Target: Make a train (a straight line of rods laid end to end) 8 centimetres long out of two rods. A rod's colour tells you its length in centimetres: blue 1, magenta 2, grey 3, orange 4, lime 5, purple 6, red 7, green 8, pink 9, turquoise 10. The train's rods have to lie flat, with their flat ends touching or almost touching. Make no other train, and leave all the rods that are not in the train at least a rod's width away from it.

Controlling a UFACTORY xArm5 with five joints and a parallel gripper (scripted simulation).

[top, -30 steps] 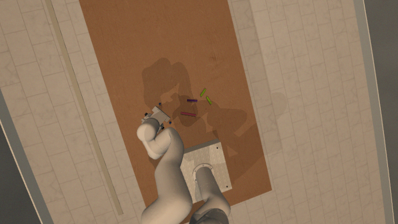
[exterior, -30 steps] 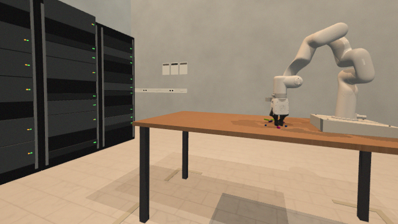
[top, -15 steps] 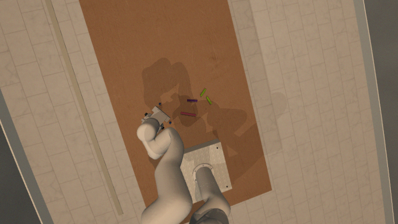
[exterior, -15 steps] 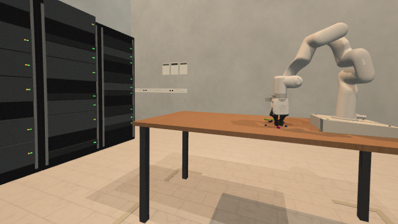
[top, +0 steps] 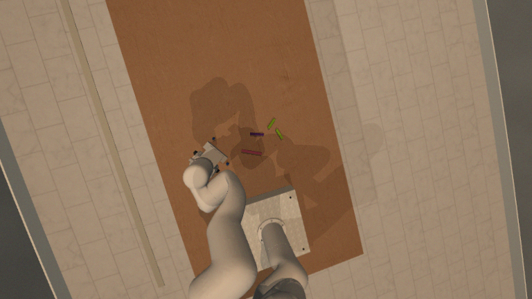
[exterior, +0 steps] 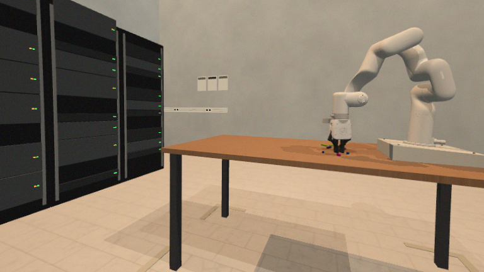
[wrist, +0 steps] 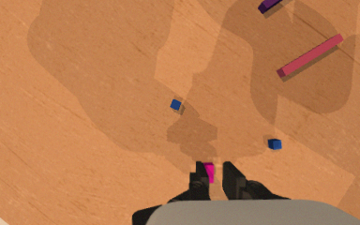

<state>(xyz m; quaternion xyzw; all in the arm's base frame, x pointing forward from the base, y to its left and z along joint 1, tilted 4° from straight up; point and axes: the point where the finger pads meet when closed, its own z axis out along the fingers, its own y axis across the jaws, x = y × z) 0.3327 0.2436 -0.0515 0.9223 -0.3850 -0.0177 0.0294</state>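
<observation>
My hand is 30 mm above the magenta rod. The rest, counted from my hand: blue rod (80 mm ahead, 30 mm to the right, 30 mm below); then purple rod (90 mm ahead, 210 mm to the right, 30 mm below); then pink rod (10 mm ahead, 180 mm to the right, 30 mm below).
</observation>
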